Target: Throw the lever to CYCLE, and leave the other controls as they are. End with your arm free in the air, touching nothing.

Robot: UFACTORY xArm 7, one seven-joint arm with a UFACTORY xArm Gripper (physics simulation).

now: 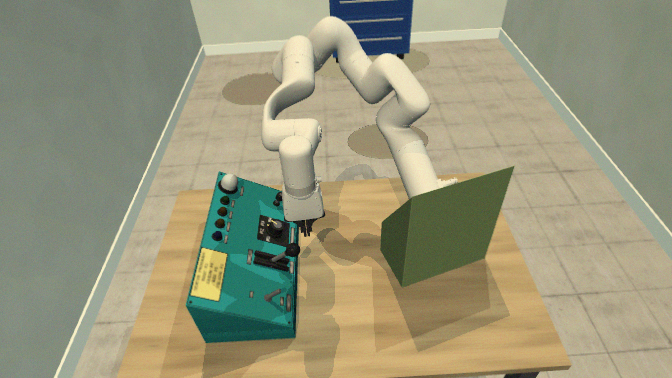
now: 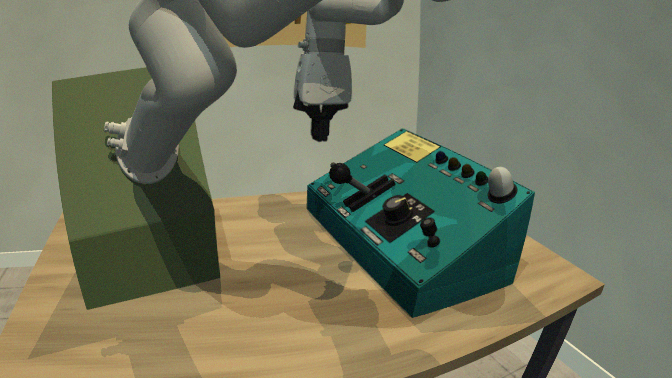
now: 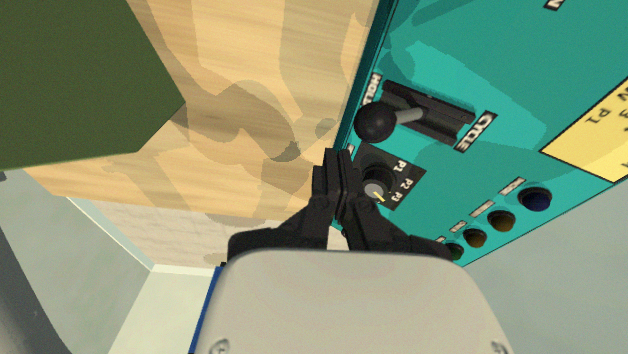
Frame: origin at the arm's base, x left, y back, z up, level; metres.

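Where they show: gripper, between the fingertips: (image 1: 306, 232) (image 2: 319, 140) (image 3: 333, 164); arm's base, origin of its link: (image 1: 428, 201) (image 2: 146, 148).
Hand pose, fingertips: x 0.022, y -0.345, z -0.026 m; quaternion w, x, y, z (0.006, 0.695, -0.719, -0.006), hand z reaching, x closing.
Observation:
Things, the pixels of their top centre, and the offset from my fingertips. "spot": a spot on its surface instead.
- black ball, centre of its top: (image 3: 378, 134) (image 2: 340, 163) (image 1: 292, 245) dy -0.045, dx -0.004, dz -0.047 m
- CYCLE label, a spot on its surface: (image 3: 476, 131) (image 2: 395, 177) (image 1: 249, 257) spot: dy -0.171, dx -0.017, dz -0.085 m
- rotary knob, centre of its top: (image 3: 379, 196) (image 2: 397, 196) (image 1: 274, 222) dy -0.091, dx -0.130, dz -0.077 m
- small MODE toggle, centre of its top: (image 2: 434, 218) (image 1: 276, 193) dy -0.077, dx -0.250, dz -0.071 m
- grey toggle, centre of its top: (image 1: 272, 290) dy -0.110, dx +0.109, dz -0.080 m
- white dome, a spot on its surface: (image 2: 500, 184) spot: dy -0.196, dx -0.293, dz -0.015 m
The lever, with a black ball (image 1: 292, 250) (image 2: 340, 173) (image 3: 375, 122) on a grey shaft, rises from a black slot on the sloped teal panel (image 1: 240, 285) (image 2: 470, 250) (image 3: 520, 45). It leans toward the HOLD label (image 2: 344, 212) (image 3: 372, 89) at the panel's low edge. The CYCLE label (image 1: 249, 256) (image 2: 395, 178) (image 3: 476, 131) is at the slot's other end. My gripper (image 1: 306, 234) (image 2: 320, 139) (image 3: 333, 164) is shut with nothing between its fingers. It points down in the air near the low edge, apart from the lever ball.
A rotary knob (image 1: 275, 226) (image 2: 397, 207) (image 3: 378, 182) sits beside the lever slot. A small MODE toggle (image 1: 278, 200) (image 2: 428, 227) and a grey toggle (image 1: 273, 295) stand on the panel. A white dome (image 1: 229, 183) (image 2: 500, 184) is at its upper corner. A green block (image 1: 450, 225) (image 2: 110, 200) (image 3: 75, 75) stands across the table.

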